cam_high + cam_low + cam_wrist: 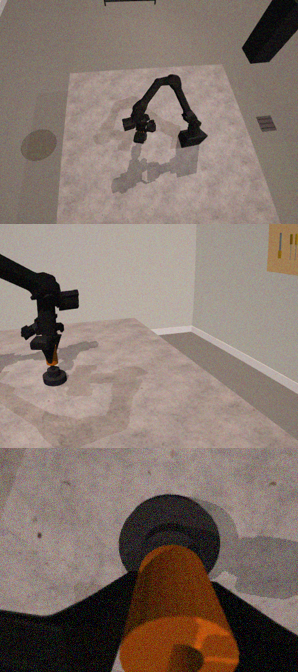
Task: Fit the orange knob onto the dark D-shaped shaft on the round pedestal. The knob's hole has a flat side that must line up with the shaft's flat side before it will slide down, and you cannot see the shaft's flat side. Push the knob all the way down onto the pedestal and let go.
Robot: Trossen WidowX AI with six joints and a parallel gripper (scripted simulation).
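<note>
My gripper tip is now 20 mm below the orange knob. The rest, counted from my gripper tip: dark round pedestal (40 mm below).
</note>
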